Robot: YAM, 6 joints.
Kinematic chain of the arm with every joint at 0, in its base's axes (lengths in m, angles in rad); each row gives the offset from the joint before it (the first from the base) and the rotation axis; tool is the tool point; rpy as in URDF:
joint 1: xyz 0 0 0.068 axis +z
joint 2: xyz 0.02 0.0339 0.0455 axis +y
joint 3: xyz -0.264 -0.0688 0 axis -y
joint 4: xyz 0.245 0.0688 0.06 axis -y
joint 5: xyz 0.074 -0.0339 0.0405 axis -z
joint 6: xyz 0.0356 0 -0.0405 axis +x
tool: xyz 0 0 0 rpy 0 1.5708 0
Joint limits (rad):
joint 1: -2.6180..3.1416
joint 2: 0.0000..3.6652
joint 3: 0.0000..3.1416
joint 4: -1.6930..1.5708
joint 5: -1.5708..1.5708
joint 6: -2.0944..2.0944
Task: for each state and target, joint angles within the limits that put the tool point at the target. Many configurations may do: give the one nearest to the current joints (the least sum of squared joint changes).
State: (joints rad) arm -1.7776 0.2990 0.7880 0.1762 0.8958 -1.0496
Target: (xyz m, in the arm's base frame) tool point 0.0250 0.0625 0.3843
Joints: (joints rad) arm -2.4845 0.0000 0.8493 -0.2510 1.2912 -1.0496
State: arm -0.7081 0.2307 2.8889 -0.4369 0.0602 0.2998
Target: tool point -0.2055 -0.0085 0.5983
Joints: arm 0.0096 0.6498 2.3106 -0.7449 0.1841 0.2998
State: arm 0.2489 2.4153 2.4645 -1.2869 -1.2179 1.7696
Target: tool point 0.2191 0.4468 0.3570
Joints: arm 1.0479 2.4013 2.6808 -1.0416 -1.2084 1.7696
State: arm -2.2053 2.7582 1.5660 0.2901 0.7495 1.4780
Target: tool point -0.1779 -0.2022 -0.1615
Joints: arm -2.1999 2.8484 1.0537 0.1365 0.7730 1.4780
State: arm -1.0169 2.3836 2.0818 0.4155 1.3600 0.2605
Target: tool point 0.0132 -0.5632 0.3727
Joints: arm -1.4936 2.5247 2.5548 0.4054 1.0153 0.2605
